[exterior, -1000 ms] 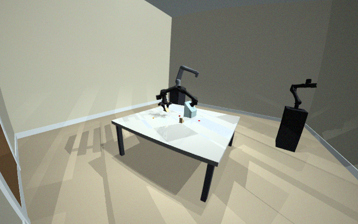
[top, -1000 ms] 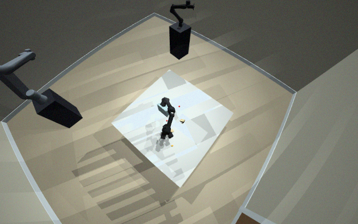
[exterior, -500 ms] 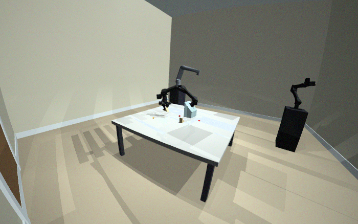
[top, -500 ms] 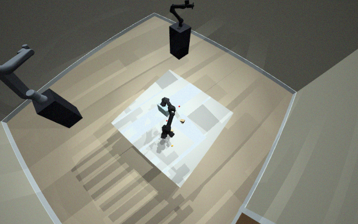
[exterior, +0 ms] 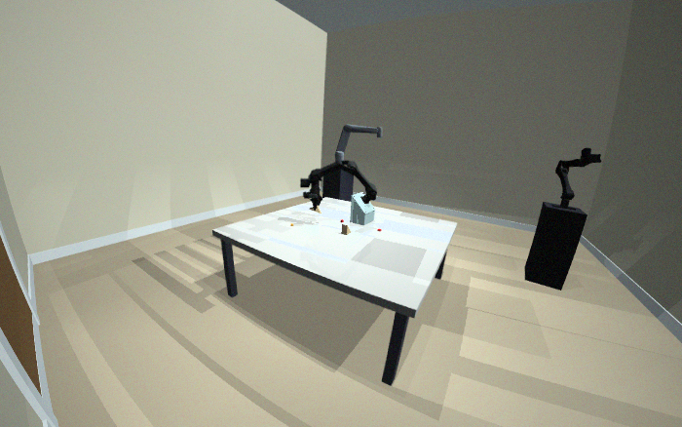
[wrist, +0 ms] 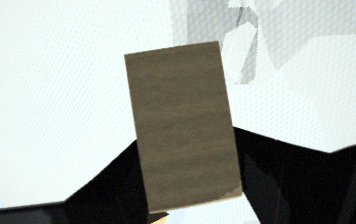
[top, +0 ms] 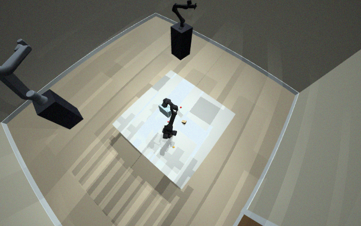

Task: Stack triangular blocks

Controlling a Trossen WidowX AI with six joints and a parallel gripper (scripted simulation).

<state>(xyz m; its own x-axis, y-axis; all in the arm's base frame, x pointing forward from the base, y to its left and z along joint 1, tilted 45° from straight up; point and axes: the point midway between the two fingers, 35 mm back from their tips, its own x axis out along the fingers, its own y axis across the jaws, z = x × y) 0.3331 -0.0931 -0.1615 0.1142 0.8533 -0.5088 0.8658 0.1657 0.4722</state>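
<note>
Right now the tan block is 10 mm above my gripper tip. Also, from my gripper tip: red cube 180 mm behind, 100 mm below, 90 mm to the left; then orange cube 130 mm ahead, 100 mm below, 90 mm to the right.
</note>
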